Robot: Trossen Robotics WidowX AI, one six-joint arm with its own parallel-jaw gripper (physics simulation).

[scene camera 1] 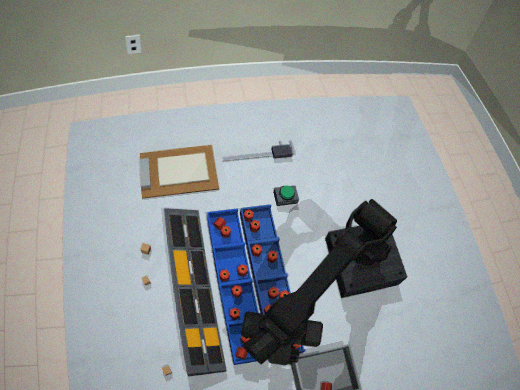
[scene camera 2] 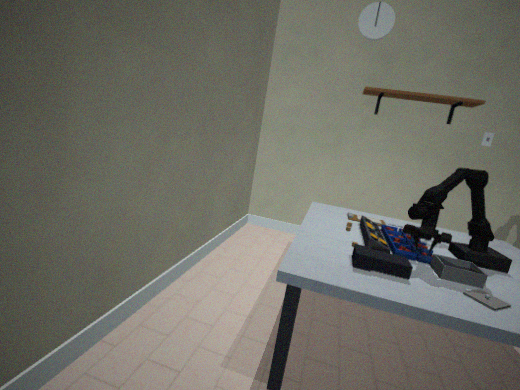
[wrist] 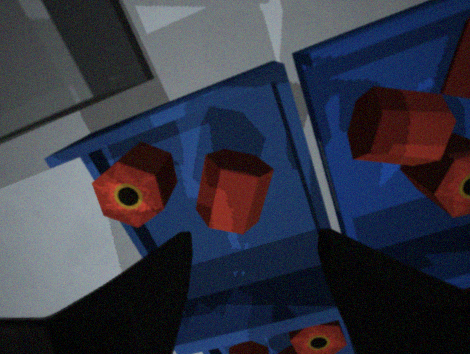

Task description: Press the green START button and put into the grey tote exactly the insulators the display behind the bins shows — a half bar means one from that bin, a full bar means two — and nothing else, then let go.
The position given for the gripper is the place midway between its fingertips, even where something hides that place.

In view: the gripper (scene camera 1: 279, 334) and a grey tote (wrist: 63, 63).
The gripper is seen too in the wrist view (wrist: 255, 241).
